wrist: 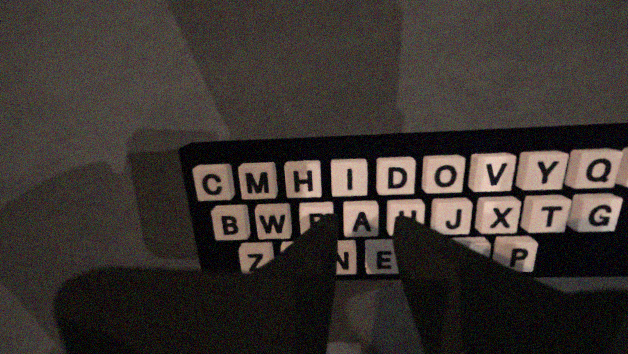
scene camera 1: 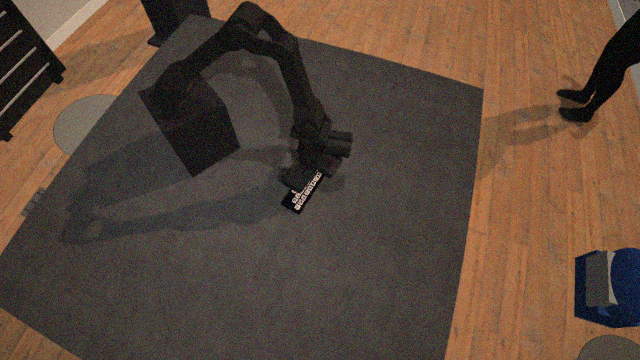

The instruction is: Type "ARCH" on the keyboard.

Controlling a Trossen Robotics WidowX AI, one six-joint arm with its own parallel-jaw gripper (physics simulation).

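Where they show: gripper, fingertip midpoint: (wrist: 364, 226) (scene camera 1: 310, 176); arm's base, link origin: (scene camera 1: 174, 111).
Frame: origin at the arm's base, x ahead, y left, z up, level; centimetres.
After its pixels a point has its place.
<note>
The black keyboard (scene camera 1: 301, 199) @(z -21.8, x 36.0, y 0.3 cm) (wrist: 320, 144) @(z -21.8, x 38.4, y 8.9 cm) with white letter keys lies on the dark mat. In the wrist view, the A key (wrist: 361, 222) @(z -21.2, x 35.2, y 7.7 cm) shows between the two fingertips, in the middle row. The R key (wrist: 309, 211) @(z -21.2, x 36.0, y 9.7 cm) is partly covered by the left fingertip, and the U key by the right one. The C key (wrist: 212, 183) @(z -21.2, x 37.6, y 13.2 cm) and the H key (wrist: 303, 179) @(z -21.2, x 37.3, y 9.7 cm) show fully in the top row. The gripper (scene camera 1: 314, 175) @(z -20.3, x 35.5, y 7.7 cm) (wrist: 366, 220) @(z -20.3, x 35.5, y 7.7 cm) is partly open and empty, over the keyboard. Whether a fingertip touches a key cannot be told. Several bottom-row keys are partly hidden by the fingers.
The dark mat (scene camera 1: 350, 260) @(z -22.9, x 55.6, y -9.9 cm) lies under the keyboard and the arm's black base block (scene camera 1: 210, 145) @(z -13.7, x 6.3, y 1.2 cm). A person's dark legs (scene camera 1: 602, 75) stand on the wooden floor at the right. A blue object (scene camera 1: 627, 280) is at the lower right, and a black cabinet (scene camera 1: 20, 65) at the upper left.
</note>
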